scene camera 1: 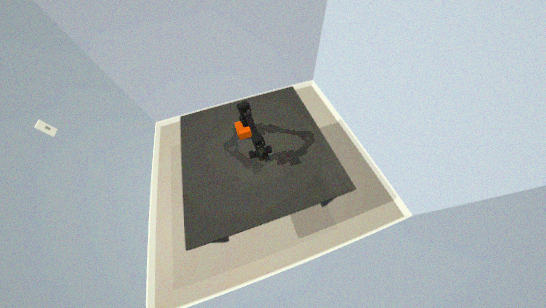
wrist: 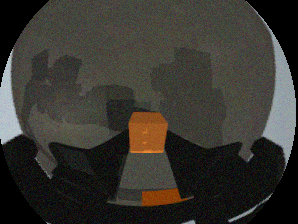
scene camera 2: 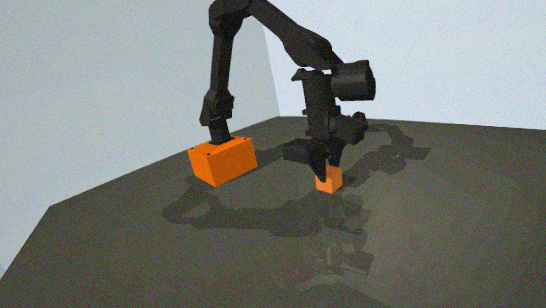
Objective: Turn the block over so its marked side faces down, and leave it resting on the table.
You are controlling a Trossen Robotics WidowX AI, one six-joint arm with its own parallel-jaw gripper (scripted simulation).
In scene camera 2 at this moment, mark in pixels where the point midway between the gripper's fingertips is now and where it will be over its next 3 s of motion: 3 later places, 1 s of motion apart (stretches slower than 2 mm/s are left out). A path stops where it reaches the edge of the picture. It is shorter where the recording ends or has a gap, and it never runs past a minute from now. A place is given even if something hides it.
My gripper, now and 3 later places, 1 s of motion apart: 328, 177; 332, 170; 340, 174; 339, 175
